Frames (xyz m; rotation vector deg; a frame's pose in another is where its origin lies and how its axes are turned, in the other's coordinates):
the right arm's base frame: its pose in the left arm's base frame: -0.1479 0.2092 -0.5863 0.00 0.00 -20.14
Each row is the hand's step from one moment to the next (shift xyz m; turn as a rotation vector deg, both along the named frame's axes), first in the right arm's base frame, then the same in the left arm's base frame.
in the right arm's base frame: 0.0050 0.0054 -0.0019 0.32 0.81 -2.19
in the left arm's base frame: 0.0066 0.0033 -0.0019 0.58 0.65 -2.19
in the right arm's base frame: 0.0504 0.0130 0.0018 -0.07 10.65 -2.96
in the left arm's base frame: 0.0518 -0.0051 0.0018 3.60 10.02 -2.96
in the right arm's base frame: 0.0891 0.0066 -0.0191 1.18 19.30 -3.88
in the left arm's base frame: 0.0859 -0.0245 -0.0191 7.75 17.71 -3.88
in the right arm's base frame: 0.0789 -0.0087 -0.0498 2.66 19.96 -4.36
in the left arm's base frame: 0.0711 -0.0353 -0.0498 9.37 17.82 -4.36
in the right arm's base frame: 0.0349 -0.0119 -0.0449 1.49 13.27 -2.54
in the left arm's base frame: 0.0287 -0.0232 -0.0449 5.97 11.95 -2.54
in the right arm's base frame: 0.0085 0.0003 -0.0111 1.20 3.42 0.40
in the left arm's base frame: 0.0081 -0.0026 -0.0111 2.30 2.80 0.40
